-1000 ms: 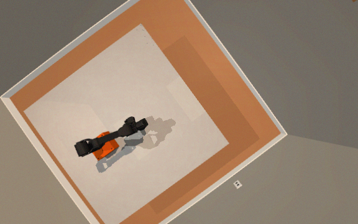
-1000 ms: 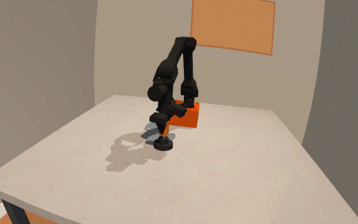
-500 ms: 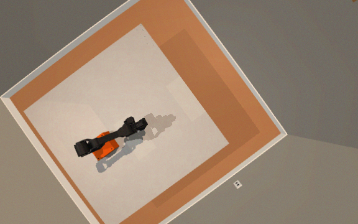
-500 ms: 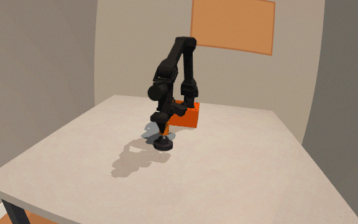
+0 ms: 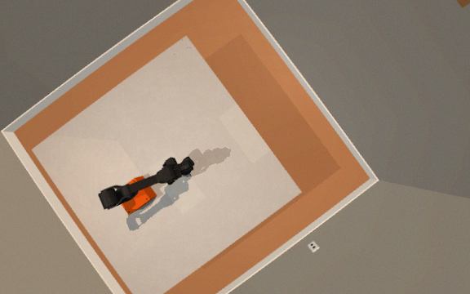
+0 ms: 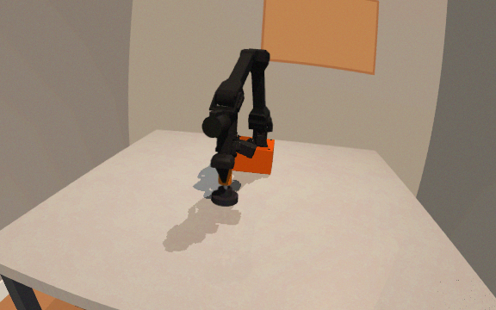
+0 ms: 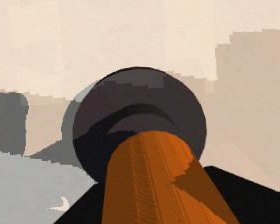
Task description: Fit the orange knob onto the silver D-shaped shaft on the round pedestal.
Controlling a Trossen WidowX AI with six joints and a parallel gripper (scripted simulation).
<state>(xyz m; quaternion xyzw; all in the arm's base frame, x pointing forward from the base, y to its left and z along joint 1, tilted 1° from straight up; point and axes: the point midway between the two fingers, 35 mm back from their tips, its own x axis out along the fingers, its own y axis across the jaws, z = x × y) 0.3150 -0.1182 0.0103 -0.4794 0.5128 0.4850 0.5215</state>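
The orange knob is 3 cm above my gripper tip. Round my gripper tip: round dark pedestal (4 cm below).
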